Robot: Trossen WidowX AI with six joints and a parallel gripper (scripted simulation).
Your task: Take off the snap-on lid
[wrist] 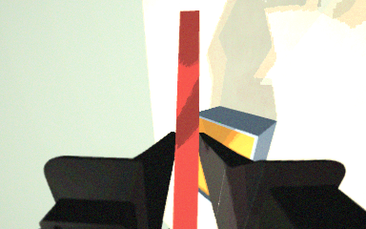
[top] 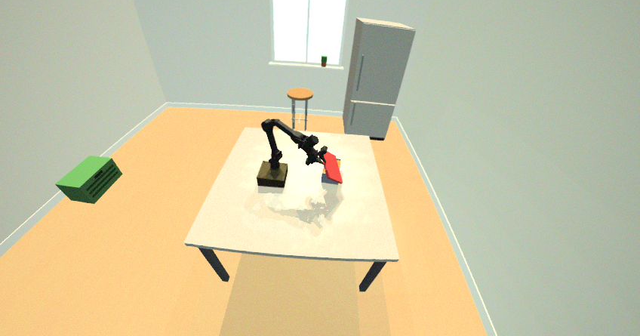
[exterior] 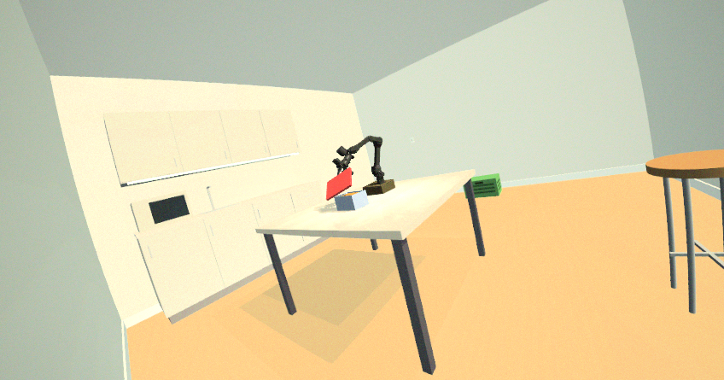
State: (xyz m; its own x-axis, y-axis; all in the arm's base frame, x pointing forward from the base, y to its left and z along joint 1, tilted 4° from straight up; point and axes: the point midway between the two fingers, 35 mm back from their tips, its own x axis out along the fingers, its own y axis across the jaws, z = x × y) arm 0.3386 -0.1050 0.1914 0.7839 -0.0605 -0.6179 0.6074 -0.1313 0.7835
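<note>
My gripper tip is 5 cm short of the red lid, 5 cm above it and 3 cm to the right of it. Round my gripper tip: storage box: 18 cm below, 13 cm to the left, 7 cm ahead.
</note>
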